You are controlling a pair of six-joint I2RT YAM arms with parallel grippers.
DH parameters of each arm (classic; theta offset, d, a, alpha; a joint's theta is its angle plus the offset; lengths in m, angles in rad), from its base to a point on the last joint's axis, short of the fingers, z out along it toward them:
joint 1: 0 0.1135 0.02 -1.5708
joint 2: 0 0 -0.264 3.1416
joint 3: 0.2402 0 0.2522 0
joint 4: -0.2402 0 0.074 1.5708
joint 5: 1.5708 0 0 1.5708
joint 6: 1.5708 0.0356 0 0
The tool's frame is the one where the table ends.
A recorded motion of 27 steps. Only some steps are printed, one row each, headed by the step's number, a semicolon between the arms.
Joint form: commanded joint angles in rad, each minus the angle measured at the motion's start. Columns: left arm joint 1, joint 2, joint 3, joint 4, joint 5, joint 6; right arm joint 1, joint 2, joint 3, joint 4, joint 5, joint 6.
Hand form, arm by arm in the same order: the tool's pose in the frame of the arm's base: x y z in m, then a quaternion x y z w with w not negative. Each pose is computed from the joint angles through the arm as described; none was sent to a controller.
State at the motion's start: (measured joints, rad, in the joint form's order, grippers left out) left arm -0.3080 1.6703 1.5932 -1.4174 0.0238 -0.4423; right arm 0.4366 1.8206 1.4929 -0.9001 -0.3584 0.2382
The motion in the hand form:
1: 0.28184 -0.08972 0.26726 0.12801 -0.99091 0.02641 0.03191; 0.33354 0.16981 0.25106 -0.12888 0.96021 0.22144 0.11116
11: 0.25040 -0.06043 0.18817 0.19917 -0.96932 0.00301 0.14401; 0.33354 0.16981 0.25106 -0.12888 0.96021 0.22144 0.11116
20: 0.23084 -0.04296 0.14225 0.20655 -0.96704 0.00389 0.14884; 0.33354 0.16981 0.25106 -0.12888 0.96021 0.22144 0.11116
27: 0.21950 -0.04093 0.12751 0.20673 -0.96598 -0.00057 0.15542; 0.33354 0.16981 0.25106 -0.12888 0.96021 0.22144 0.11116
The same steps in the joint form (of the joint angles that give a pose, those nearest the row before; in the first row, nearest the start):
1: 0.0088 0.0050 -0.1556 0.0481 0.0507 -0.1125; 0.0015 -0.0038 0.0118 0.0054 0.0065 -0.0015
11: 0.0881 0.0050 -0.4906 0.1568 0.0988 -0.1667; 0.0015 -0.0038 0.0118 0.0054 0.0065 -0.0015
20: 0.1415 0.0054 -0.6928 0.3456 0.0919 -0.1289; 0.0015 -0.0038 0.0118 0.0054 0.0065 -0.0015
27: 0.1415 0.0050 -0.7649 0.4017 0.0885 -0.1293; 0.0015 -0.0038 0.0118 0.0054 0.0065 -0.0015

